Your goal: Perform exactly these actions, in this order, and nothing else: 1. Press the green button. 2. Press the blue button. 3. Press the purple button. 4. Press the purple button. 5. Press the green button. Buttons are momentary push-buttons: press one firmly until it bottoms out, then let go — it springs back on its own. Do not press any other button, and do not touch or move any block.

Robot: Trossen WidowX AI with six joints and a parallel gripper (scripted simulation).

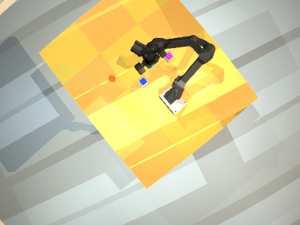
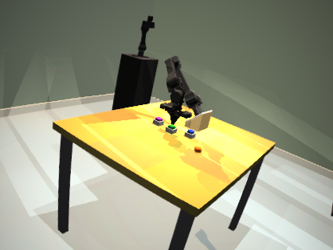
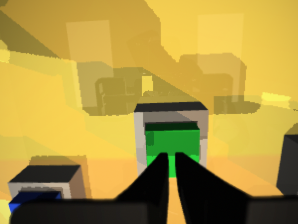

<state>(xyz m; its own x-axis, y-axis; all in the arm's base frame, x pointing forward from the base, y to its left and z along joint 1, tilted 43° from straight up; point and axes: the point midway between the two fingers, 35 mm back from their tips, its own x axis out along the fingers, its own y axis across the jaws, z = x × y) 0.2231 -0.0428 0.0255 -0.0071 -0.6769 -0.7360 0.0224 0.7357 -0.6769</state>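
Now: the green button 2 cm below my gripper tip. Also, from my gripper tip: blue button 5 cm behind, 10 cm to the left, 2 cm below; small orange block 9 cm ahead, 23 cm to the left, 4 cm below; purple button 3 cm behind, 12 cm to the right, 2 cm below.
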